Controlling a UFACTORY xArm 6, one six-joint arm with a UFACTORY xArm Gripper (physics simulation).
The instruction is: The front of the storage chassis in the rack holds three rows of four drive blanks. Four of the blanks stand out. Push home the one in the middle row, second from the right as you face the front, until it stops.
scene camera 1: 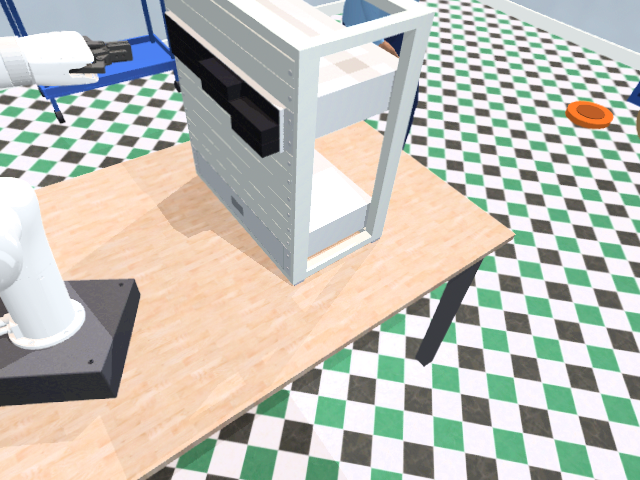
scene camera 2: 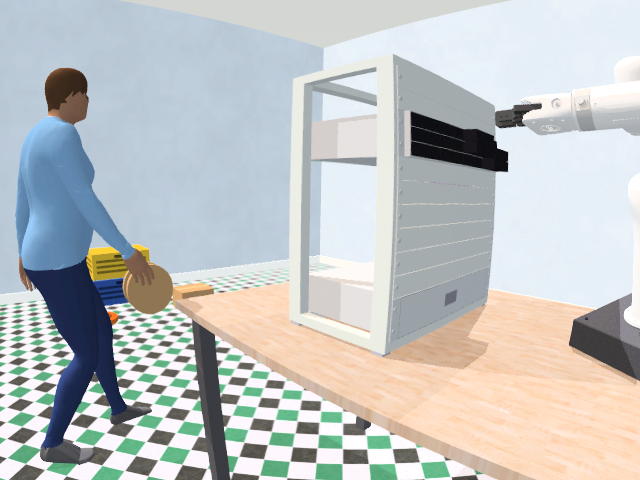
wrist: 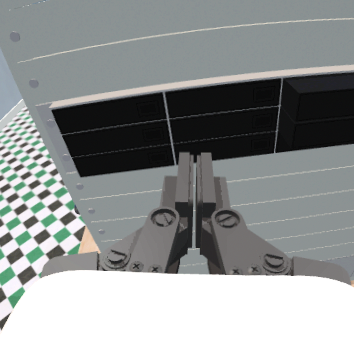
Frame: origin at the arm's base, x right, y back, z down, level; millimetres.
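Where they show: gripper, fingertip midpoint: (scene camera 1: 130, 50) (scene camera 2: 496, 120) (wrist: 194, 174); arm's base, origin of the base link: (scene camera 1: 48, 324).
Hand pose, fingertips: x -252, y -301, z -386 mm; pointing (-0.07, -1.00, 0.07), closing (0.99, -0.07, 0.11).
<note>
Each offset is from my fingertips to the top centre of the thing. "*": to the spot under its first point. Level surfaces: height alone.
The rack @(dx +47, dy -291, dz -111 mm) (scene camera 1: 305, 170) (scene camera 2: 385, 206) (wrist: 150, 55) carries the black-fronted chassis. The middle-row blank second from the right (scene camera 1: 216, 98) (wrist: 325, 134) stands out, directly under a protruding top-row blank @(dx +123, dy -171, dz +1 mm) (scene camera 1: 219, 73) (wrist: 325, 104). At the right end, protruding blanks @(* dx +269, dy -134, dz +33 mm) (scene camera 1: 253, 126) (scene camera 2: 501, 161) show in the middle and bottom rows in the scene views. The two left columns look flush in the wrist view. My gripper (scene camera 1: 130, 50) (scene camera 2: 497, 118) (wrist: 194, 174) is shut and empty, apart from the rack front. In the wrist view its tips overlap the bottom of the second column from the left.
The rack stands on the wooden table @(dz +473 mm) (scene camera 1: 170, 330) (scene camera 2: 542, 392). The arm's dark base (scene camera 1: 124, 335) (scene camera 2: 599, 330) is in front of it. A blue cart (scene camera 1: 149, 56) stands beyond the table. A person (scene camera 2: 56, 206) stands behind the rack side, near a round brown object (scene camera 2: 155, 294).
</note>
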